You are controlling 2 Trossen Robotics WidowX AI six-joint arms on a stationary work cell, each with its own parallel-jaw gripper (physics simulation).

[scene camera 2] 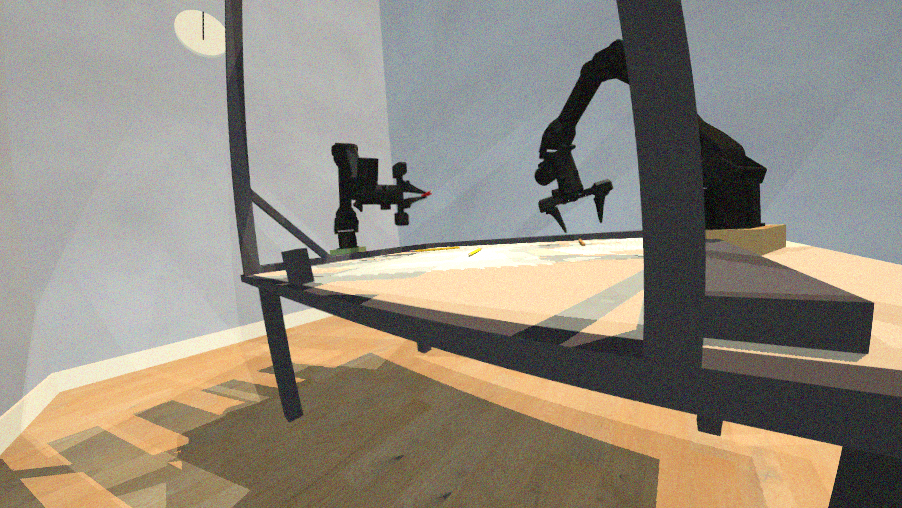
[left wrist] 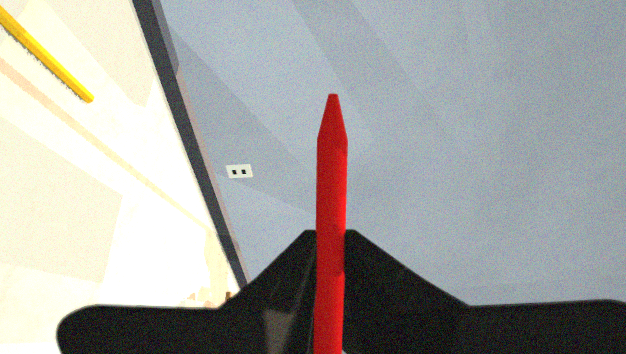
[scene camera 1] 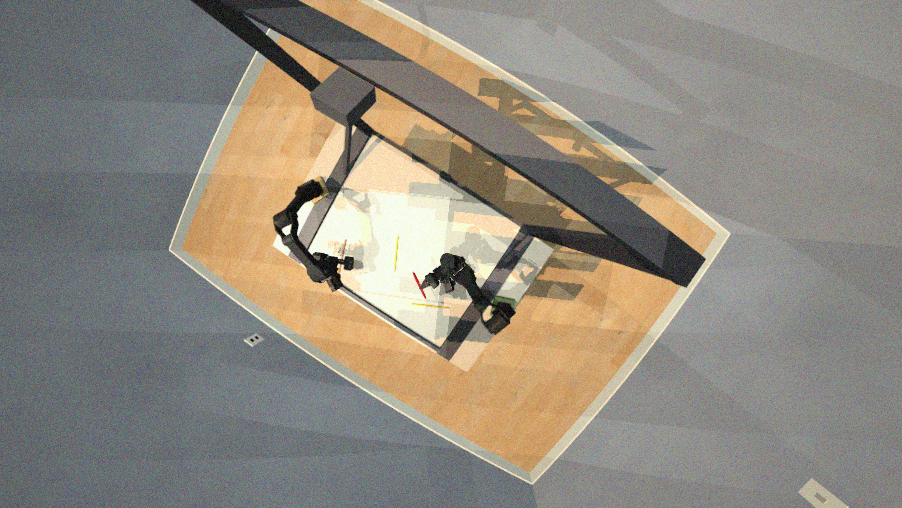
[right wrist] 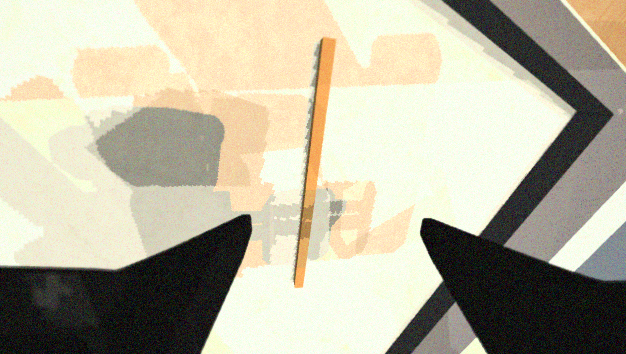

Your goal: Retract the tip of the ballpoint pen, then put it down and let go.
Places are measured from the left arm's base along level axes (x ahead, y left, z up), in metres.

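Pixels of known places: left gripper, fingertip midpoint: (scene camera 2: 426, 195) (left wrist: 329, 241) (scene camera 1: 420, 288); right gripper, fingertip midpoint: (scene camera 2: 583, 227) (scene camera 1: 337, 256) (right wrist: 335, 224); left arm's base, origin of the base link: (scene camera 1: 503, 308); right arm's base, origin of the base link: (scene camera 2: 730, 227) (scene camera 1: 316, 189).
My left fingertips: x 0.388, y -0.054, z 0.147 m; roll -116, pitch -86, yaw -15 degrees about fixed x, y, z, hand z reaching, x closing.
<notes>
Ahead of a thing's pixels: the offset from my left fingertips to its top centre. "*": to the spot under its first point.
The ballpoint pen {dx +0.008, dy -0.015, dz +0.011 m} (scene camera 1: 419, 285) (scene camera 2: 427, 193) (left wrist: 331, 190) is red. My left gripper (scene camera 1: 422, 287) (scene camera 2: 424, 194) (left wrist: 329, 241) is shut on its barrel and holds it well above the table. In the left wrist view the pen's tapered, blunt end points up the picture, past the fingertips; no thin nib shows beyond it. The pen's other end is cut off at the bottom of that view. My right gripper (scene camera 2: 582, 225) (right wrist: 335, 224) is open, with nothing between its fingers, and hangs above the table over an orange bar.
The orange bar {dx +0.441, dy -0.021, dz -0.179 m} (right wrist: 315, 160) (scene camera 2: 581, 241) lies on the table. Two thin yellow sticks {dx +0.170, dy -0.099, dz -0.177 m} (scene camera 1: 397, 253) {dx -0.045, dy +0.127, dz -0.179 m} (scene camera 1: 430, 305) lie apart on the table; one yellow stick {* dx +0.002, dy +0.131, dz -0.179 m} (left wrist: 47, 55) shows in the left wrist view. A dark rim {* dx +0.629, dy -0.021, dz -0.184 m} (right wrist: 525, 180) edges the table. A thick frame post (scene camera 2: 669, 189) stands in front of the right arm.
</notes>
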